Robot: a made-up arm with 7 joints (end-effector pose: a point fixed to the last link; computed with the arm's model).
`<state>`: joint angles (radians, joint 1 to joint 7).
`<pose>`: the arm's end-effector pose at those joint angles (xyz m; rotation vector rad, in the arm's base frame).
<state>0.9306 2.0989 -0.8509 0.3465 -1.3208 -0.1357 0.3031</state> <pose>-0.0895 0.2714 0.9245 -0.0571 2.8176 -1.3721</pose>
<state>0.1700 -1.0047 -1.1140 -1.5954 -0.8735 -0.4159 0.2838</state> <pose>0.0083 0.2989 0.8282 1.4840 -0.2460 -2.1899</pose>
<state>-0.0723 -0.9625 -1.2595 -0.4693 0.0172 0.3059 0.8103</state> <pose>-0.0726 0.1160 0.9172 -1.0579 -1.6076 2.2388</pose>
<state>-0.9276 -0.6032 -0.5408 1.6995 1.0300 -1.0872 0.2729</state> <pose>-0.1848 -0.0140 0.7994 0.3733 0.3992 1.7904</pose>
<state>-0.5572 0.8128 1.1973 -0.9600 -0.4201 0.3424 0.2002</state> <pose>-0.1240 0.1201 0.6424 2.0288 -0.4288 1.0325</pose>
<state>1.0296 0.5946 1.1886 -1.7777 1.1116 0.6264 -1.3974</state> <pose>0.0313 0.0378 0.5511 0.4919 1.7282 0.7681</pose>
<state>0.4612 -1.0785 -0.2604 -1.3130 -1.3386 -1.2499 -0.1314</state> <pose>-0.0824 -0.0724 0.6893 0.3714 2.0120 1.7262</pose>
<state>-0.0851 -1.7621 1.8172 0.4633 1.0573 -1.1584 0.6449</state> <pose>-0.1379 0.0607 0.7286 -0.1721 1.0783 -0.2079</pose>
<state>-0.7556 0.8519 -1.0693 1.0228 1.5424 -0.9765 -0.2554</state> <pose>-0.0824 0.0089 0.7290 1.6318 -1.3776 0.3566</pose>
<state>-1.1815 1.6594 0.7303 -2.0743 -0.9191 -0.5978 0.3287</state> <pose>-0.0994 0.2242 0.9158 -1.3689 1.8529 -1.4780</pose>
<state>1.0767 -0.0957 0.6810 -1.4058 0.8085 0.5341 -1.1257</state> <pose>-0.0988 -0.0511 0.6451 0.4280 2.8277 0.2738</pose>
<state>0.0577 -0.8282 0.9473 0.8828 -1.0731 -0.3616 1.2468</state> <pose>-0.0880 0.3577 0.8777 1.9058 0.4280 0.9263</pose>
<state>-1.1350 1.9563 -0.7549 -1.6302 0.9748 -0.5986 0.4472</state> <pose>0.0691 -0.0511 0.6903 0.0747 -1.8542 -0.8955</pose>
